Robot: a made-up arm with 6 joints.
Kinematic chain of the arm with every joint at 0, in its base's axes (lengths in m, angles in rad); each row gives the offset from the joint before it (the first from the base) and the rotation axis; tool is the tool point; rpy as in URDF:
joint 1: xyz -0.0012 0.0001 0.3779 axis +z
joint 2: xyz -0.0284 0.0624 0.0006 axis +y
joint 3: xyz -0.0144 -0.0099 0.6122 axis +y
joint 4: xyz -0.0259 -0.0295 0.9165 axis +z
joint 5: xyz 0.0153 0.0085 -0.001 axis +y
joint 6: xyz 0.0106 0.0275 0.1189 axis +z
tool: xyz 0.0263 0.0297 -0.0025 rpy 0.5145 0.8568 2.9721
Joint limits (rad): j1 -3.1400..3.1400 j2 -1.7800..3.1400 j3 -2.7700..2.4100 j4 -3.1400..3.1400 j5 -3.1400..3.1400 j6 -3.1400..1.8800
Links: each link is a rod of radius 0.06 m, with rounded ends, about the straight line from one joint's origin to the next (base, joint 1, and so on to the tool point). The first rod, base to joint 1, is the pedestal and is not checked.
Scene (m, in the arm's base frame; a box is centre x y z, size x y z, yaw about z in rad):
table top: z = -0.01
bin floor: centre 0.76 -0.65 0 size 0.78 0.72 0.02 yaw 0.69
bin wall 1: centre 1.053 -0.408 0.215 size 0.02 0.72 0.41 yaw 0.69
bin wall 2: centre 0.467 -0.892 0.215 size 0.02 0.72 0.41 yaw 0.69
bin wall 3: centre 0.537 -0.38 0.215 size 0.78 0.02 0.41 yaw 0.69
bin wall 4: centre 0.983 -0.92 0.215 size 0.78 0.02 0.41 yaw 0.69
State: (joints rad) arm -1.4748 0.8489 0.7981 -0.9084 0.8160 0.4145
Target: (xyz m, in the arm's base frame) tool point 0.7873 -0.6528 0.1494
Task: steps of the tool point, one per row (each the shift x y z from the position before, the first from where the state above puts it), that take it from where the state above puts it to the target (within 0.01 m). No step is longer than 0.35 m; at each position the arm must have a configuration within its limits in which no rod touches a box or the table.
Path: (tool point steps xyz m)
1: 0.2933 0.1276 -0.0303
2: 0.2361 0.1989 -0.0342
3: 0.1610 0.2467 -0.0382
4: 0.0083 0.0719 -0.1974
5: -0.0207 0.0874 -0.1667

